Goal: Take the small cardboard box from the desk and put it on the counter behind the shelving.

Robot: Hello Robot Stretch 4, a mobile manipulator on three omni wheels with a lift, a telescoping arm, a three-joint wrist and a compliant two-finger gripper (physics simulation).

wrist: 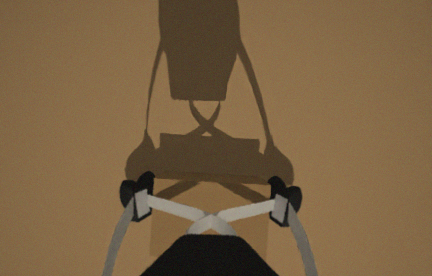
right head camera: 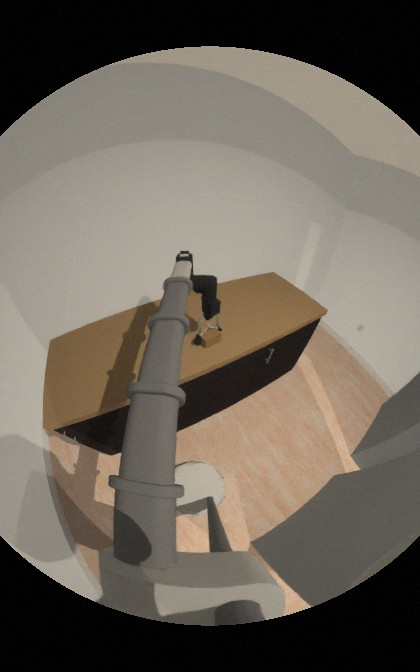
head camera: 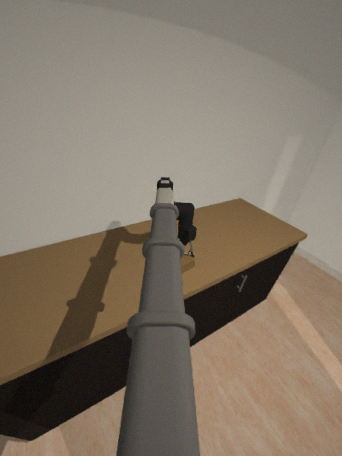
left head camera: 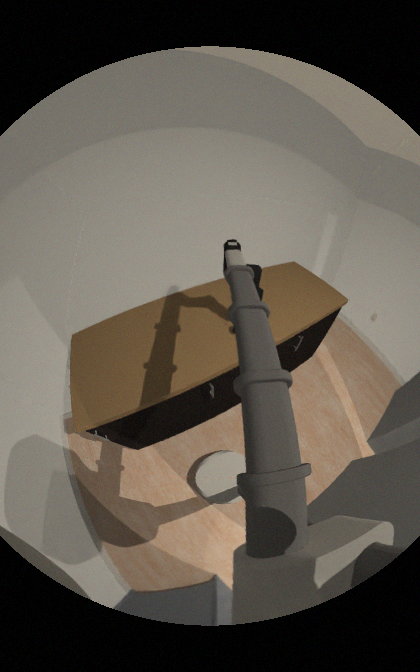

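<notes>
The small cardboard box is held level between the two black fingertips of my gripper, which is shut on its sides. The gripper points down over the front half of the brown counter. The box is very low over the top, with its shadow meeting its far edge in the wrist view; whether it touches is unclear. The arm hides much of the gripper and box in the head view and hides the box in the left head view. The desk cannot be made out.
A pale wall rises behind the counter. A round white disc shows low in front of the dark cabinet front. Large grey panels stand at the right, near the arm's base.
</notes>
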